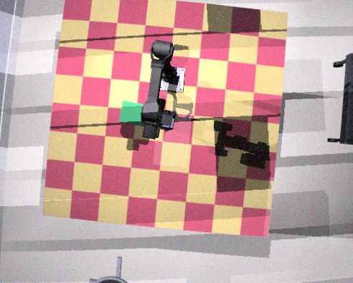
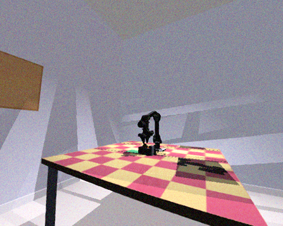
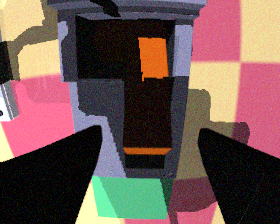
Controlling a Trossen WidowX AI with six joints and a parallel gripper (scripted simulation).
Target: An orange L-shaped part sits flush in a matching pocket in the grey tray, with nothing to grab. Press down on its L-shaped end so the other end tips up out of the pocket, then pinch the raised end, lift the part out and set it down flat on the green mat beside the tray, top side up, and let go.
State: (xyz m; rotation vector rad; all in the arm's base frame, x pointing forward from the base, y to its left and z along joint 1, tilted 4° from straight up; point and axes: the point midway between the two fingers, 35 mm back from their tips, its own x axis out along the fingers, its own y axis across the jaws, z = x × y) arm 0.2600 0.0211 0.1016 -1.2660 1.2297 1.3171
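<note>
The orange L-shaped part is 2 cm behind my gripper tip, 3 cm to the left of it and 6 cm below it. Also, from my gripper tip: green mat 15 cm to the right, 11 cm below.
</note>
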